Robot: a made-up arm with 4 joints. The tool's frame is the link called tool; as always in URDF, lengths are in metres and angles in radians. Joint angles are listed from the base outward.
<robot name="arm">
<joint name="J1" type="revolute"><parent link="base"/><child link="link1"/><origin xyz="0 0 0.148" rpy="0 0 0"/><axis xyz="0 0 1"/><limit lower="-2.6" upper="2.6"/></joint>
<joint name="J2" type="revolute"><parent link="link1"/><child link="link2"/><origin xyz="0.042 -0.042 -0.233" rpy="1.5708 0 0"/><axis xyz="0 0 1"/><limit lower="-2.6" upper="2.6"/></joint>
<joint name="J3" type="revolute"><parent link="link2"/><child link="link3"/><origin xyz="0.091 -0.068 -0.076" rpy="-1.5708 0 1.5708"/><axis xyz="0 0 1"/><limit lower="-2.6" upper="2.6"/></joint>
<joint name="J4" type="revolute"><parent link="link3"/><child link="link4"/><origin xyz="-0.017 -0.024 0.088" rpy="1.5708 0 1.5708"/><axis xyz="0 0 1"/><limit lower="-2.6" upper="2.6"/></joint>
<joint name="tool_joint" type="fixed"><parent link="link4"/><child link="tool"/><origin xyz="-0.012 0.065 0.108" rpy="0 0 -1.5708"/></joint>
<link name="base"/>
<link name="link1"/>
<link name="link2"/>
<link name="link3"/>
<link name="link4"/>
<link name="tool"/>
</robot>
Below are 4 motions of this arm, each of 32 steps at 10 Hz.
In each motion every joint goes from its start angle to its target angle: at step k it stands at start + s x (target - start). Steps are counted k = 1, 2, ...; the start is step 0. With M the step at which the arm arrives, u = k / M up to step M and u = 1 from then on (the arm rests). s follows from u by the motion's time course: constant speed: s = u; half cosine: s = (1 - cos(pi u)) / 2; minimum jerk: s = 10 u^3 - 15 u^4 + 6 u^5.
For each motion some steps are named. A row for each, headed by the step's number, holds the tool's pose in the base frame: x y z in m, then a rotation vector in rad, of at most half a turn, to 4 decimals.
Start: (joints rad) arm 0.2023 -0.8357 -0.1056 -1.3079
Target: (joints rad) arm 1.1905 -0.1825 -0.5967 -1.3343
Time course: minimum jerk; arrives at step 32
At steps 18, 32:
18: -0.0002 0.0448 -0.0476 -0.1833 0.5661 -0.5866
32: -0.0033 0.0267 -0.0534 0.0119 0.6216 -0.1936

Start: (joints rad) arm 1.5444 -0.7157 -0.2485 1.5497
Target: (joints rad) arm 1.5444 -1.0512 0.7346 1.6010
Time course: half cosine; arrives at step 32
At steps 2, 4, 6, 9, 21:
2: 0.0756 0.0498 -0.0945 0.3402 1.0538 2.8032
4: 0.0737 0.0519 -0.0924 0.3021 1.0721 2.8116
6: 0.0705 0.0552 -0.0892 0.2400 1.1019 2.8245
9: 0.0628 0.0622 -0.0831 0.1066 1.1660 2.8491
21: 0.0059 0.0950 -0.0676 0.5858 -1.3393 -2.5415

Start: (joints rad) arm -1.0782 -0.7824 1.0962 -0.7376
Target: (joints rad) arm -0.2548 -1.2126 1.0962 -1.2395
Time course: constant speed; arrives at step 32
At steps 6, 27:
6: 0.0848 0.0905 -0.0737 -1.0314 0.8552 -1.0333
27: 0.0288 0.1275 -0.0763 -1.2878 0.5811 -0.6616

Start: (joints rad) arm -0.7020 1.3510 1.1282 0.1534
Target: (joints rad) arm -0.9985 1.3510 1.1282 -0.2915
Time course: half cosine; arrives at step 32
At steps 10, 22, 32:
10: 0.0849 0.0561 -0.1433 -1.4350 -0.7676 -1.3138
22: 0.1068 0.0344 -0.1483 -1.4816 -0.8730 -1.6208
32: 0.1143 0.0239 -0.1492 -1.5052 -0.9206 -1.7391

